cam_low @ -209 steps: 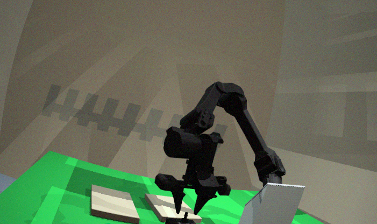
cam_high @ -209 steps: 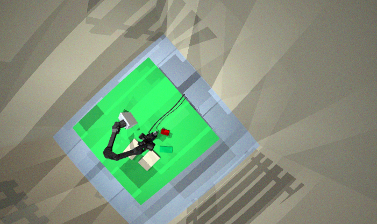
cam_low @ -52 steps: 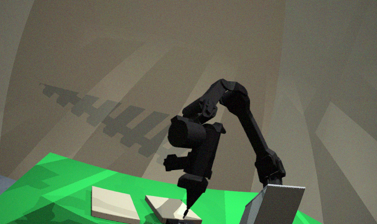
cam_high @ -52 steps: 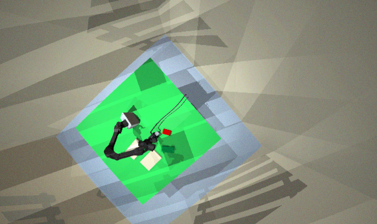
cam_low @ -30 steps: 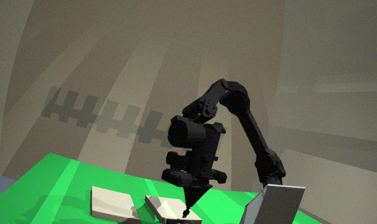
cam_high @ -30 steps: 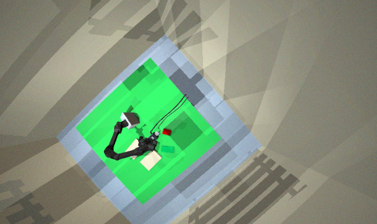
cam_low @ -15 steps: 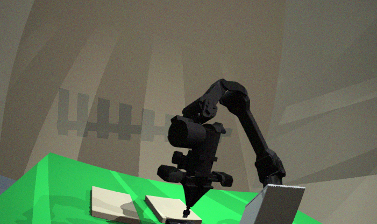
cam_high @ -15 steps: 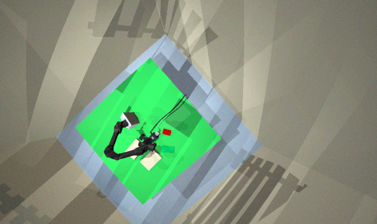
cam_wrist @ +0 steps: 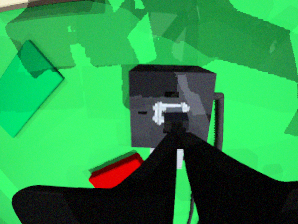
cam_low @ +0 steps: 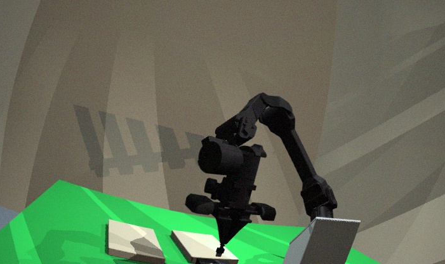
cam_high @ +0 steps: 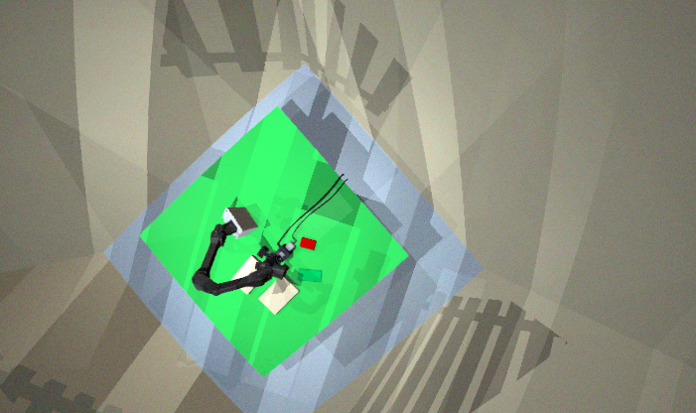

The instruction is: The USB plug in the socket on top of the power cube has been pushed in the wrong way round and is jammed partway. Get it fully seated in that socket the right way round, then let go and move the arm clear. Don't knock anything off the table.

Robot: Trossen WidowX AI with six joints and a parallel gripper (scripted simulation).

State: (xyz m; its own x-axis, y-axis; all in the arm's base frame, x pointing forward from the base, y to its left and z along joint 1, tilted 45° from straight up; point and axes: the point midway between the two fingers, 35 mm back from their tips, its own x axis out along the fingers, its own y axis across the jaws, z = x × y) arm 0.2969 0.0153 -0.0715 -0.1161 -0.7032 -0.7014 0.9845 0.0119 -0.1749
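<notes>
Right now the usb plug is 2 cm below my gripper tip. Also, from my gripper tip: red block 15 cm to the left, 13 cm below, 6 cm ahead; then dark green translucent piece 22 cm ahead, 13 cm below, 2 cm to the left.
</notes>
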